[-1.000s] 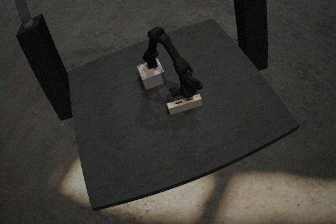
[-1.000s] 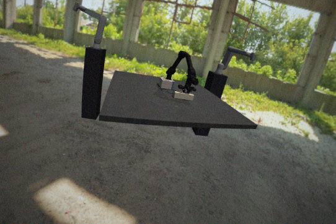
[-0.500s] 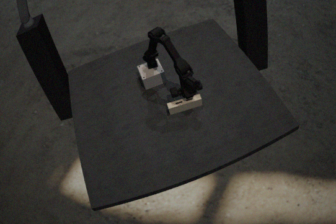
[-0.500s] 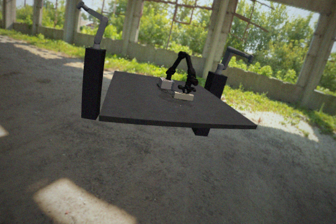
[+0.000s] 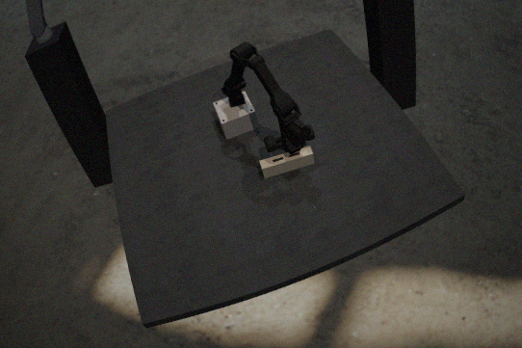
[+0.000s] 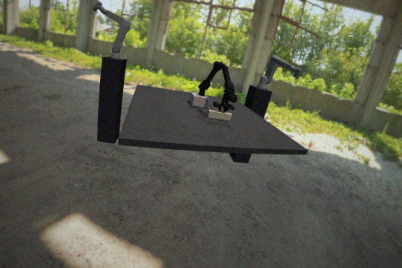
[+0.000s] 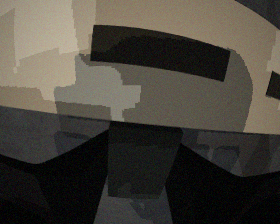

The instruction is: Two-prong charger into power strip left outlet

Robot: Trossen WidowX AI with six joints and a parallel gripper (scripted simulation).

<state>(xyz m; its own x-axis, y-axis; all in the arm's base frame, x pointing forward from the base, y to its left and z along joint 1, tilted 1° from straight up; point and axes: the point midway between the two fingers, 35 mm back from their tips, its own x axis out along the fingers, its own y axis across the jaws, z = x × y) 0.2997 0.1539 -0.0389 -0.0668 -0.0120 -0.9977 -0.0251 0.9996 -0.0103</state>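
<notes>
Now: gripper tip 2 cm short of the black two-prong charger and 1 cm below it.
</notes>
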